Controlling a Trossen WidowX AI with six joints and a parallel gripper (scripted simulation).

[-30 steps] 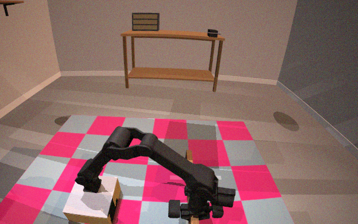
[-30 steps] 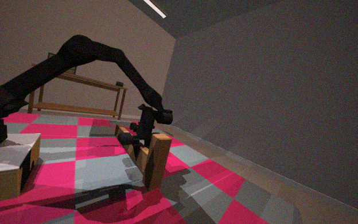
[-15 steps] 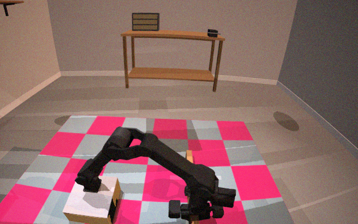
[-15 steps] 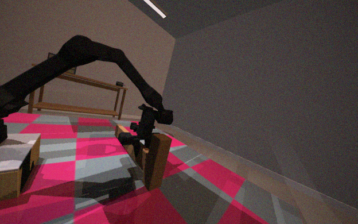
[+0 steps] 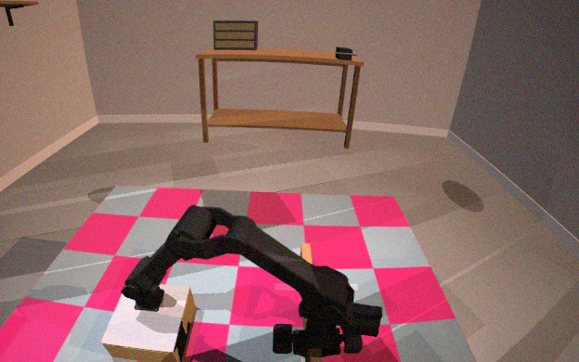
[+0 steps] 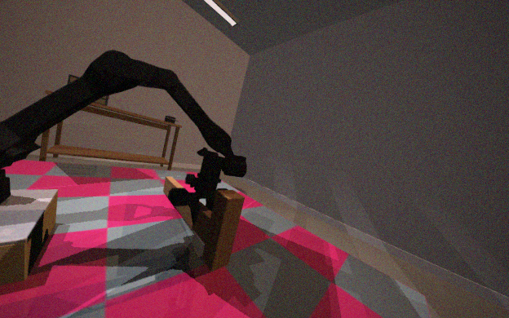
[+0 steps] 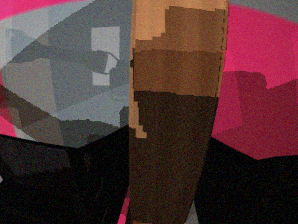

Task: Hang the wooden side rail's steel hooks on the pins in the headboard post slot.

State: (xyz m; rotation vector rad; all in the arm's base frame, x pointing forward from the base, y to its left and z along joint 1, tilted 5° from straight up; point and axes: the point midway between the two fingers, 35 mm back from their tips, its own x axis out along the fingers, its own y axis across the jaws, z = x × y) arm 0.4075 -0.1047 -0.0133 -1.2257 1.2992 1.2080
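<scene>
My gripper tip is 120 mm to the left of the wooden headboard post and 40 mm below it.
</scene>
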